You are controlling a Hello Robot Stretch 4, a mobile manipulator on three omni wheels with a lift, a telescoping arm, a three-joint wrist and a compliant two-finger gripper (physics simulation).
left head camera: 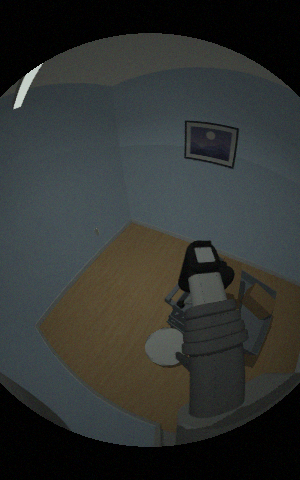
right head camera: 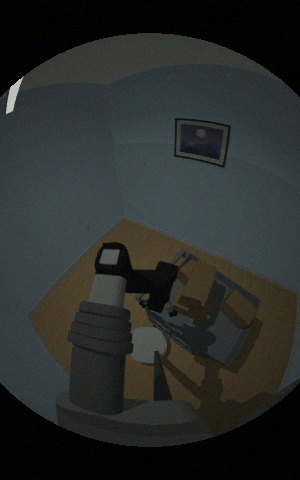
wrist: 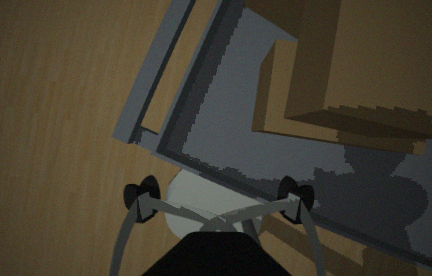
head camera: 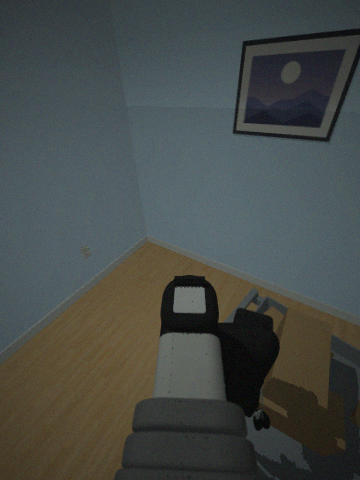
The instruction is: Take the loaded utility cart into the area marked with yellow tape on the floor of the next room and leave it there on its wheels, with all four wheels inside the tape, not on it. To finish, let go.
Labels:
same spot on framed moon picture: (right head camera: 202, 140) = (head camera: 291, 91)

